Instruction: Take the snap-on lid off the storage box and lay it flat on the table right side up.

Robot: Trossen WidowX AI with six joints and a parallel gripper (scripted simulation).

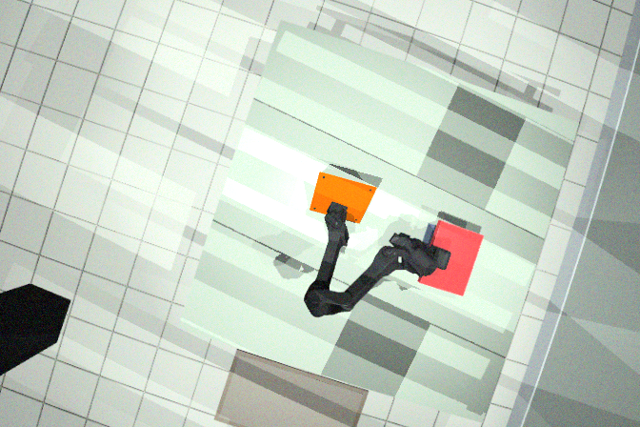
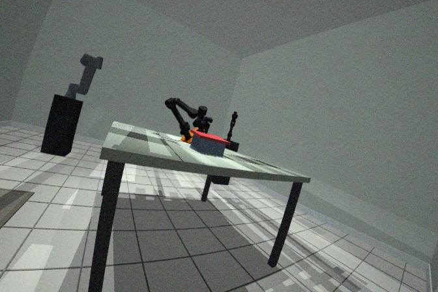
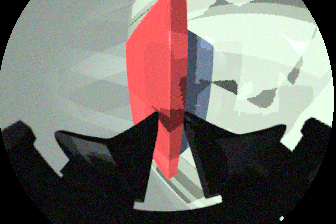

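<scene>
My gripper tip is 80 mm short of the red lid. Also, from my gripper tip: grey-blue storage box (70 mm ahead, 60 mm below).
</scene>
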